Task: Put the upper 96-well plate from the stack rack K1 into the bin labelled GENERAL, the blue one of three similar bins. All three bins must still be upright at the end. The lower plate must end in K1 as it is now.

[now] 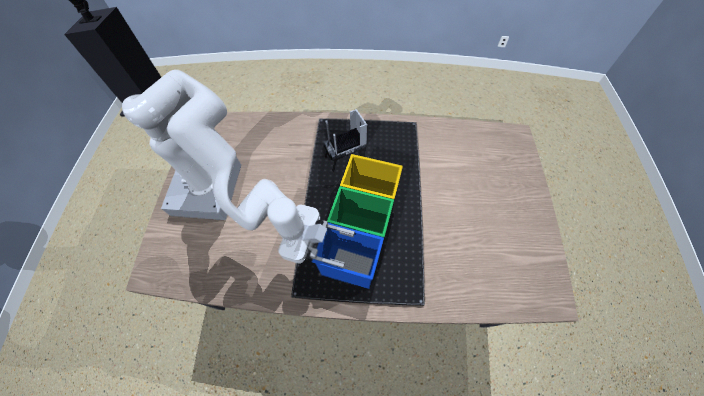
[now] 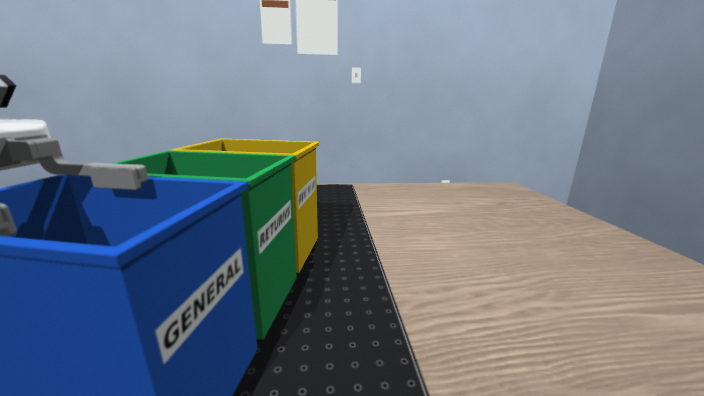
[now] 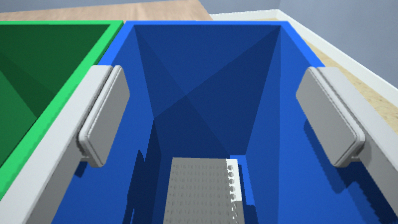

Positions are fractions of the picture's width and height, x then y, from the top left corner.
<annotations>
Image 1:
blue general bin: 0.52, 0.62
green returns bin: 0.50, 0.53
yellow bin: 0.53, 0.45
</annotations>
